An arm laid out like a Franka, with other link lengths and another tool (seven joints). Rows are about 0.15 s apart.
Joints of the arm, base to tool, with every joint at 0 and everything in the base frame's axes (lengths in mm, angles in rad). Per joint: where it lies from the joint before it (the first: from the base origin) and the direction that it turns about. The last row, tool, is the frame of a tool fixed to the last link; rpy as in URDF.
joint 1: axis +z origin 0 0 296.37
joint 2: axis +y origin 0 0 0
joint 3: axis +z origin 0 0 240.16
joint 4: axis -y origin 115.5 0 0
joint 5: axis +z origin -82.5 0 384
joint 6: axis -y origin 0 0 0
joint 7: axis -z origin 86.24 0 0
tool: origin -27 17 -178.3 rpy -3.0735 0 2.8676
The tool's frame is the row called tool.
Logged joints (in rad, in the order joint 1, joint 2, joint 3, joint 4, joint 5, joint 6, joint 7), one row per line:
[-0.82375, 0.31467, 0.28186, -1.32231, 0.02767, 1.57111, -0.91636]
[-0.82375, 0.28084, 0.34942, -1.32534, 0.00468, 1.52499, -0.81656]
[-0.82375, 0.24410, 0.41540, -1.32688, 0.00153, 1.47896, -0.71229]
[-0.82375, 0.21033, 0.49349, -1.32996, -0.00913, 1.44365, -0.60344]
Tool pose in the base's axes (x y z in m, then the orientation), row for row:
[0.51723, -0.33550, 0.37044, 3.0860, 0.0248, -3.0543]
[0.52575, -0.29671, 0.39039, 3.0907, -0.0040, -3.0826]
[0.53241, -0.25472, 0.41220, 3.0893, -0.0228, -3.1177]
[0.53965, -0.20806, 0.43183, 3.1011, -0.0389, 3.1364]
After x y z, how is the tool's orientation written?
As angles about the fixed x, y, z axes (roll, pitch, yaw), in radians.
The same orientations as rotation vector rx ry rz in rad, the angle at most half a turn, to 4 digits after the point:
[-0.1371, 3.1150, 0.0883]
[0.0923, -3.1337, -0.0796]
[0.0363, -3.1169, -0.0811]
[-0.0093, -3.1022, -0.0630]

